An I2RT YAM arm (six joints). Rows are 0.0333 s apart.
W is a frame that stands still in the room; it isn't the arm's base.
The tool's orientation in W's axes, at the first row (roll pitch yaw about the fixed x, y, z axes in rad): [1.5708, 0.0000, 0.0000]
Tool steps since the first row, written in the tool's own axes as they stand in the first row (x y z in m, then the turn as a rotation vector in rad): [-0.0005, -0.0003, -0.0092, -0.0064, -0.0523, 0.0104]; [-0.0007, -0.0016, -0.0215, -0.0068, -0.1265, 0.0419]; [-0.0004, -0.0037, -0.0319, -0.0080, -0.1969, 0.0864]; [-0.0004, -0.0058, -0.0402, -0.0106, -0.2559, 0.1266]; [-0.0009, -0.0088, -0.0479, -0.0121, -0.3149, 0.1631]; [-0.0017, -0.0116, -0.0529, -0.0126, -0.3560, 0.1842]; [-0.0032, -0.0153, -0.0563, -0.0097, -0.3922, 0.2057]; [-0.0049, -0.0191, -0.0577, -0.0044, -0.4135, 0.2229]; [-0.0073, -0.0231, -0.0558, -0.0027, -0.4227, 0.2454]
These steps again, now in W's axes. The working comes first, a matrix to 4 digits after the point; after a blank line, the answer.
The tool's axes in the first row as the columns of a matrix, in W's axes (used below as rounded here):
[1.0000, 0.0000, 0.0000]
[0.0000, 0.0000, -1.0000]
[0.0000, 1.0000, 0.0000]

[-0.0005, 0.0092, -0.0003, -0.0064, -0.0104, -0.0523]; [-0.0007, 0.0215, -0.0016, -0.0068, -0.0419, -0.1265]; [-0.0004, 0.0319, -0.0037, -0.0080, -0.0864, -0.1969]; [-0.0004, 0.0402, -0.0058, -0.0106, -0.1266, -0.2559]; [-0.0009, 0.0479, -0.0088, -0.0121, -0.1631, -0.3149]; [-0.0017, 0.0529, -0.0116, -0.0126, -0.1842, -0.3560]; [-0.0032, 0.0563, -0.0153, -0.0097, -0.2057, -0.3922]; [-0.0049, 0.0577, -0.0191, -0.0044, -0.2229, -0.4135]; [-0.0073, 0.0558, -0.0231, -0.0027, -0.2454, -0.4227]
